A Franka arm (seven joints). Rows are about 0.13 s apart.
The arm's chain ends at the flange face. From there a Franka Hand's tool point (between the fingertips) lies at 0.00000 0.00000 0.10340 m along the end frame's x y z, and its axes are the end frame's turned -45 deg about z.
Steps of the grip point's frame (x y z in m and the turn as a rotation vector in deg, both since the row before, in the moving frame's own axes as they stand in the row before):
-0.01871 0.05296 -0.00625 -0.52 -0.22 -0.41
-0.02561 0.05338 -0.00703 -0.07 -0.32 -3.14
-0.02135 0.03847 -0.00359 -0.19 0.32 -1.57
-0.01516 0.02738 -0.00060 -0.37 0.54 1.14
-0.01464 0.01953 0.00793 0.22 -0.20 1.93
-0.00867 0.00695 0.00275 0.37 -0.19 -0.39
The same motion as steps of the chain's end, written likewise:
0.02383 0.04974 -0.00624 -0.52 0.21 -0.41
0.01994 0.05535 -0.00703 -0.28 -0.18 -3.14
0.01146 0.04247 -0.00359 0.09 0.36 -1.57
0.00748 0.03029 -0.00059 0.12 0.64 1.14
0.00399 0.02420 0.00793 0.01 -0.30 1.93
-0.00050 0.01127 0.00275 0.13 -0.40 -0.39

